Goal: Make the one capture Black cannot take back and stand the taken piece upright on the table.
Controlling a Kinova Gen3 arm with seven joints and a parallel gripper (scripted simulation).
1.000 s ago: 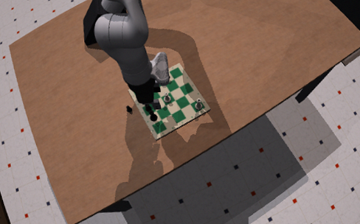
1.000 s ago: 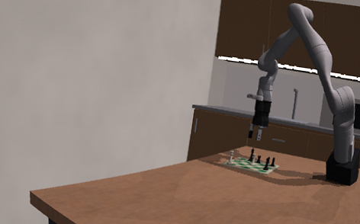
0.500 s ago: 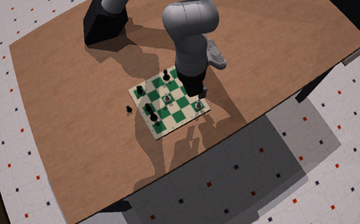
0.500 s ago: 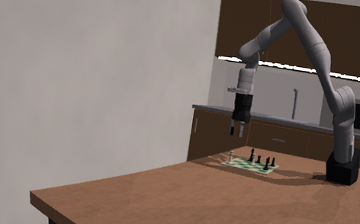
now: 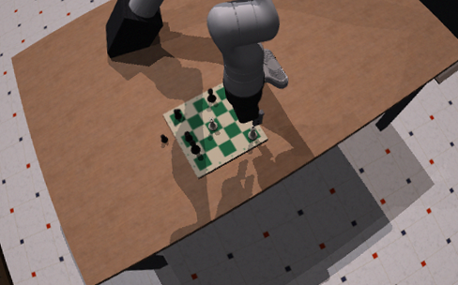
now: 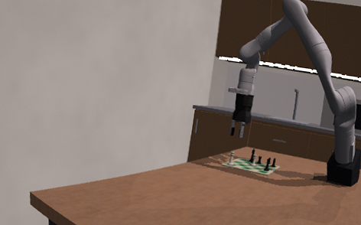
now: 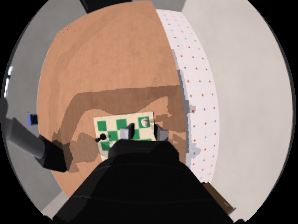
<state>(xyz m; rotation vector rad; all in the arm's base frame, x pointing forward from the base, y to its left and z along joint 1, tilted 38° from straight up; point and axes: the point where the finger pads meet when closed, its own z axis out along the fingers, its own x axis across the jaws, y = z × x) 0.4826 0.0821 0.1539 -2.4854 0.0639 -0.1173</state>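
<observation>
Right now the cream chessboard is 14 cm below my hand, 9 cm to the right of it and 7 cm behind it.
</observation>
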